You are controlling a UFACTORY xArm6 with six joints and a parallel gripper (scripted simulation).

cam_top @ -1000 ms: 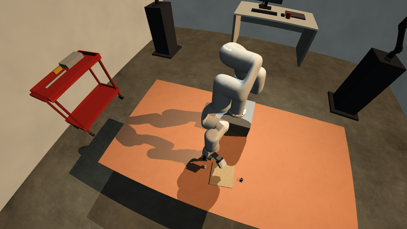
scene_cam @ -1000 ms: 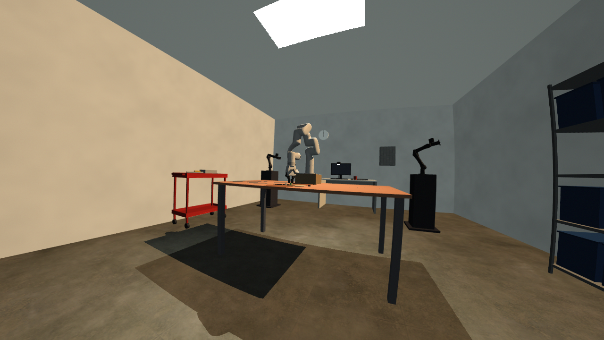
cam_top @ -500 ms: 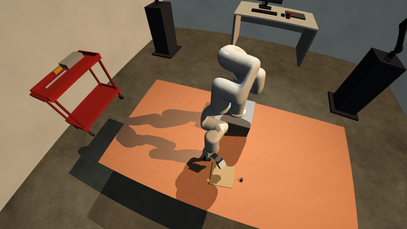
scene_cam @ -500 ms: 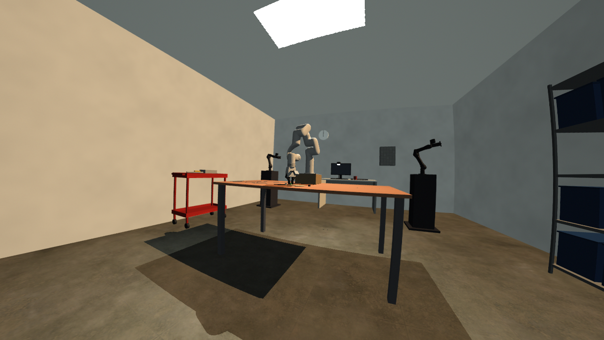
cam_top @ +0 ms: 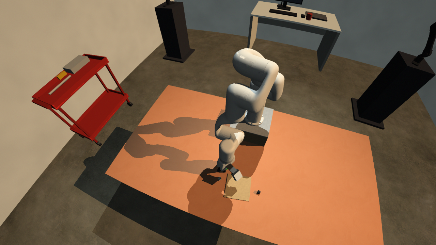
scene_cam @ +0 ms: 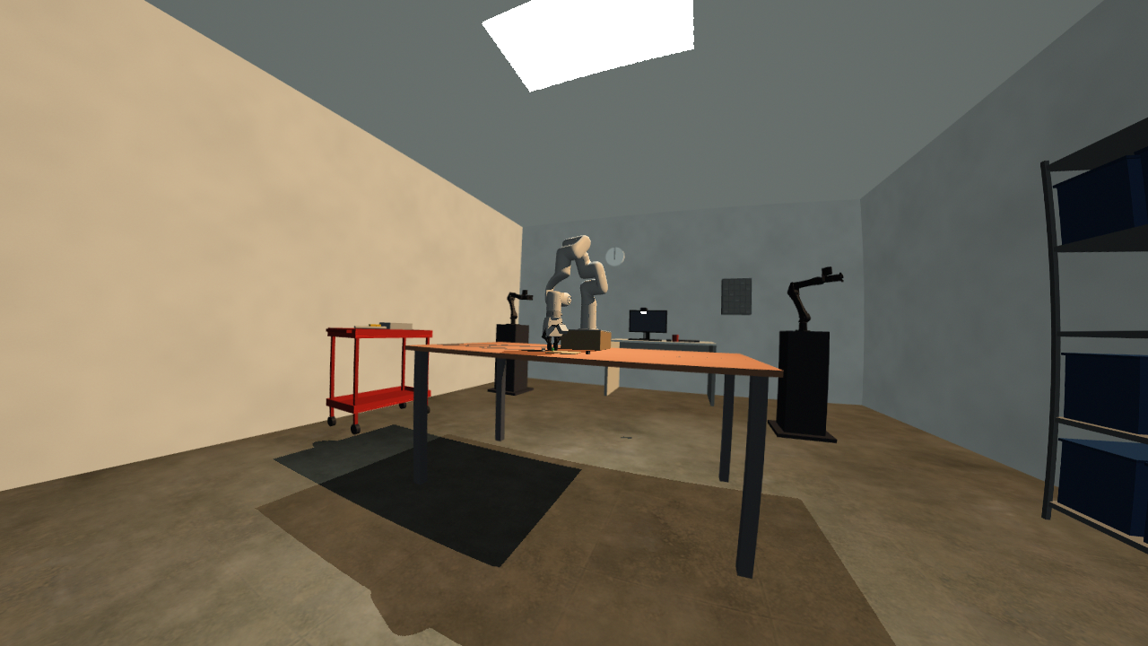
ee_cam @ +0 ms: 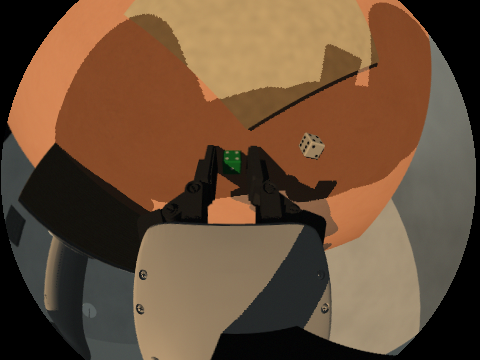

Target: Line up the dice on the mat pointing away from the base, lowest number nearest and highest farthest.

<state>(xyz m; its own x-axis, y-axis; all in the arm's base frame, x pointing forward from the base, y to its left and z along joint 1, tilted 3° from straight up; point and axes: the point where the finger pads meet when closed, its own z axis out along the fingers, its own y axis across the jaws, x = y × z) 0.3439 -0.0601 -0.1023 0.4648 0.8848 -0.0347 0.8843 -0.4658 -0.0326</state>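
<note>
The green die is 10 mm below my hand. Also, from my hand: black die: 220 mm to the left, 70 mm ahead, 10 mm below; white die: 70 mm ahead, 10 mm to the right, 10 mm below; tan mat: 110 mm to the left, 80 mm ahead, 20 mm below.
</note>
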